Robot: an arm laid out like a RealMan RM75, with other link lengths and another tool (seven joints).
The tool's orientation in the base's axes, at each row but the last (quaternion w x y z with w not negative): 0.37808, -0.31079, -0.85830, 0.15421; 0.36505, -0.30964, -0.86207, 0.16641; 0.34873, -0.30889, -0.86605, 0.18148; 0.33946, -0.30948, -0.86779, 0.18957; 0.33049, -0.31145, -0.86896, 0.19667; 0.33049, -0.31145, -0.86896, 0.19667; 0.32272, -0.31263, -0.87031, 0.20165; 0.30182, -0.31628, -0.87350, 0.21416; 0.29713, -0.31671, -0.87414, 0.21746
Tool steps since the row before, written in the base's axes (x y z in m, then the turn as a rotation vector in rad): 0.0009, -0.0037, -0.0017, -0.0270, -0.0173, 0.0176; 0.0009, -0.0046, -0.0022, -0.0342, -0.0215, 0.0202; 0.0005, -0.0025, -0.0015, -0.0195, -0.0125, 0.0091; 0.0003, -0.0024, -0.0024, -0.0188, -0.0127, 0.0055; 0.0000, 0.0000, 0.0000, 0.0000, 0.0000, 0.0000; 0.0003, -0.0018, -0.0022, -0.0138, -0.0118, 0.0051; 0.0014, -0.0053, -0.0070, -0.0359, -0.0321, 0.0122; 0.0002, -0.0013, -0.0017, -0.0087, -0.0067, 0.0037; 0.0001, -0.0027, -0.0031, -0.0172, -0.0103, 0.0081
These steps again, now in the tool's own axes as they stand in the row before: -0.0038, -0.0016, 0.0006, 0.0126, -0.0332, 0.0089; -0.0047, -0.0020, 0.0011, 0.0151, -0.0407, 0.0127; -0.0027, -0.0009, 0.0009, 0.0072, -0.0221, 0.0089; -0.0029, -0.0004, 0.0017, 0.0050, -0.0200, 0.0110; 0.0000, 0.0000, 0.0000, 0.0000, 0.0000, 0.0000; -0.0024, 0.0000, 0.0016, 0.0025, -0.0171, 0.0076; -0.0075, 0.0006, 0.0048, 0.0051, -0.0448, 0.0208; -0.0017, 0.0001, 0.0013, 0.0023, -0.0105, 0.0043; -0.0031, -0.0001, 0.0027, 0.0068, -0.0192, 0.0074
